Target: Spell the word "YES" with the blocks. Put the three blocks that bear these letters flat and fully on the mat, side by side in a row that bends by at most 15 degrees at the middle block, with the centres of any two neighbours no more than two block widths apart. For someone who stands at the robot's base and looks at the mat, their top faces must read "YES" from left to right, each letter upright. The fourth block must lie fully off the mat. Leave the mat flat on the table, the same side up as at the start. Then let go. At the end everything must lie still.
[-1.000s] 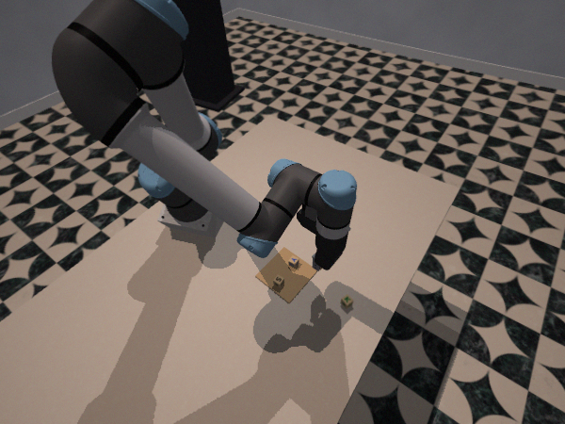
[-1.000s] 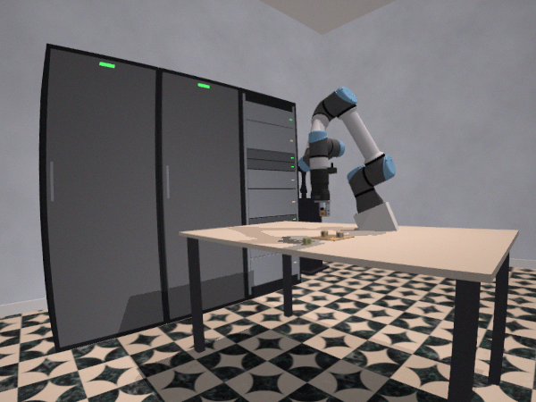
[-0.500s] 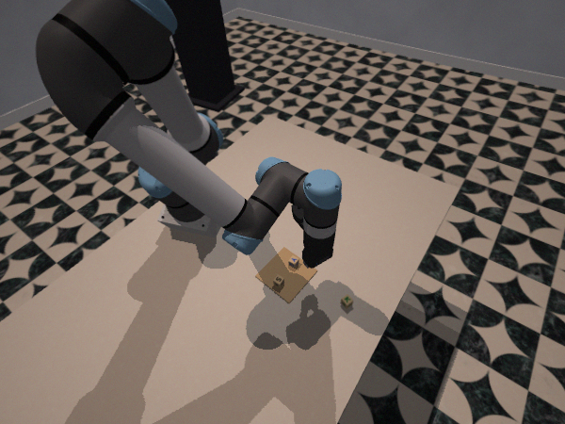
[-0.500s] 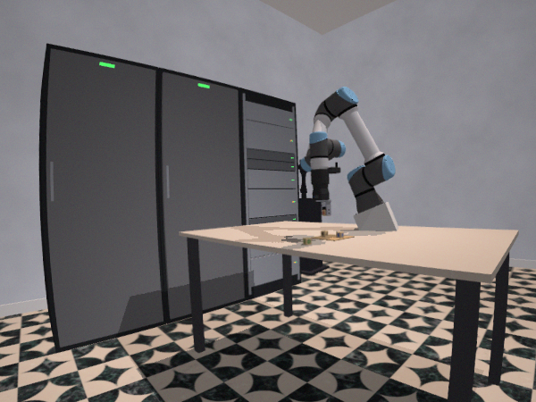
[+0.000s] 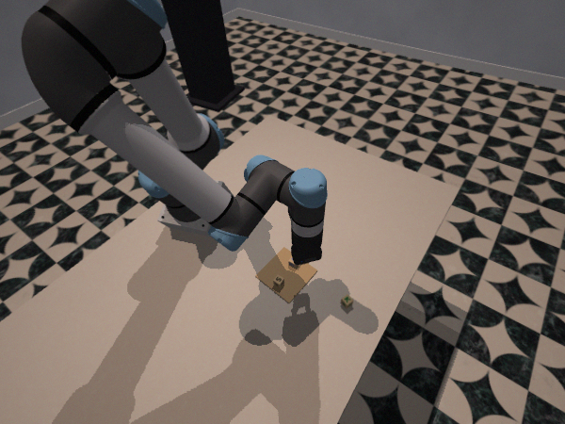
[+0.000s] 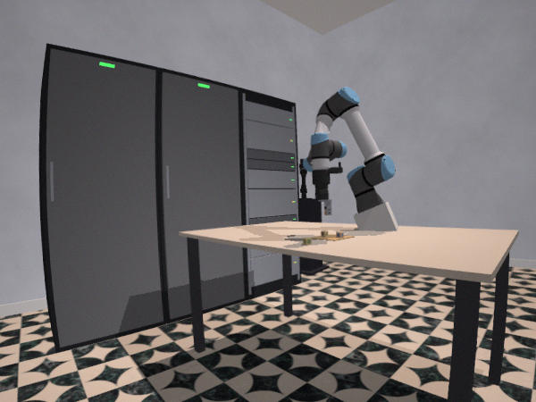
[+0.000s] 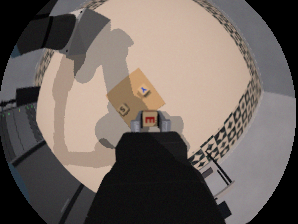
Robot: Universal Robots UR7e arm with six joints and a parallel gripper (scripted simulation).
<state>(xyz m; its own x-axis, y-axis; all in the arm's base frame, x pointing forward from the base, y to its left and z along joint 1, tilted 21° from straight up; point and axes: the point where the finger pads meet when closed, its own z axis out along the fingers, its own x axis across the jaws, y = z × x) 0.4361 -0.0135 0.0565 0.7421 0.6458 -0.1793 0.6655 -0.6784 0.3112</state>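
My gripper is now 12 cm above the mat, 5 cm past it and 1 cm to the left of it. From my hand the other things lie so: S block: 11 cm below, 6 cm behind, 5 cm to the right.
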